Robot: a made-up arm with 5 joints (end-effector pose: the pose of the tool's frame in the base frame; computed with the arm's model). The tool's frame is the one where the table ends. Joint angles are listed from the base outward.
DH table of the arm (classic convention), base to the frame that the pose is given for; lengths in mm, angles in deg. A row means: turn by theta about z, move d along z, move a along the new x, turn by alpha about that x. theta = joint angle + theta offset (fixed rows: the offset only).
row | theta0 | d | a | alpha
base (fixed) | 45 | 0 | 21.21 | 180
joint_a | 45 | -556 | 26 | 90
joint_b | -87.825 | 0 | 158.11 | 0
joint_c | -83.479 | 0 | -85.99 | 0
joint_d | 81.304 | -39 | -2 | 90
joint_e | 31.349 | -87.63 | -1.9 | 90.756
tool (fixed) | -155.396 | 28.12 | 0 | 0
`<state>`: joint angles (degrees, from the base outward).
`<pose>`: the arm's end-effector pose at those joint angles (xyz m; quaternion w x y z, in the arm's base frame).
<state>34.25 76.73 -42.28 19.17 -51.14</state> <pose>0.2144 -0.1992 0.4489 0.0518 0.6351 0.4498 -0.6258</pose>
Working (the frame after each row of the table, in the pose's form):
after base (fixed): 0.0150 0.0150 0.0000 0.0000 0.9239 0.3827 0.0000
after joint_a: 0.0365 0.0004 0.5560 0.6758 -0.6758 0.2082 -0.2082
after joint_b: 0.1647 -0.0870 0.5864 0.6525 -0.6927 0.1419 -0.2726
after joint_c: 0.2166 -0.1223 0.5276 0.0548 -0.4421 -0.5519 -0.7050
after joint_d: 0.1933 -0.1536 0.5264 0.9079 -0.0919 -0.2983 -0.2797
after joint_e: 0.2355 -0.1815 0.4548 0.6224 0.5748 -0.5247 -0.0827

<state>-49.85 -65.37 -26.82 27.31 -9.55</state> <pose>0.0175 -0.0841 0.7952 0.7364 0.6235 0.1625 0.2062</pose>
Working (the frame after each row of the table, in the pose's form):
after base (fixed): 0.0150 0.0150 0.0000 0.0000 0.9239 0.3827 0.0000
after joint_a: 0.0318 0.0349 0.5560 0.6412 -0.6412 -0.2980 0.2980
after joint_b: -0.0592 -0.0730 0.6273 0.4385 0.1412 -0.6929 -0.5547
after joint_c: -0.0529 -0.0655 0.7127 0.2046 -0.6493 0.2800 0.6768
after joint_d: -0.0220 -0.0893 0.7119 0.1972 0.4113 -0.8852 0.0916
after joint_e: 0.0036 -0.0601 0.7905 0.0445 -0.2917 0.5746 -0.7634

